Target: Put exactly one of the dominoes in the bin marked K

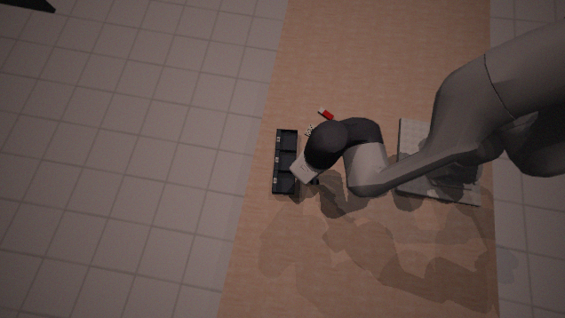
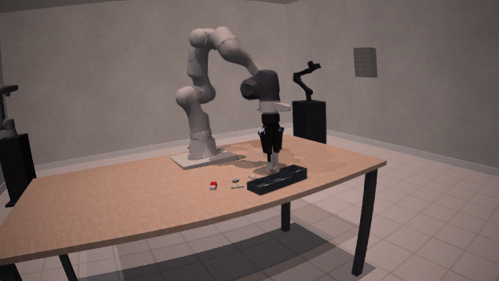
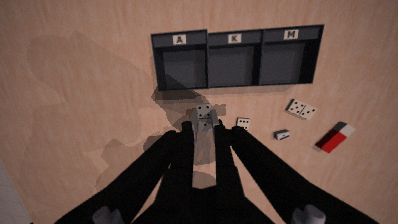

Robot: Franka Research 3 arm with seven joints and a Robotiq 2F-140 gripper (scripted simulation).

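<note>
Now: the bin 100 mm ahead of my hand, 50 mm below it and 30 mm to the right of it. Also, from my hand: red-and-white block: 270 mm to the right, 60 mm below, 10 mm ahead; white domino: 30 mm below; grey piece: 170 mm to the right, 60 mm below, 10 mm behind.
</note>
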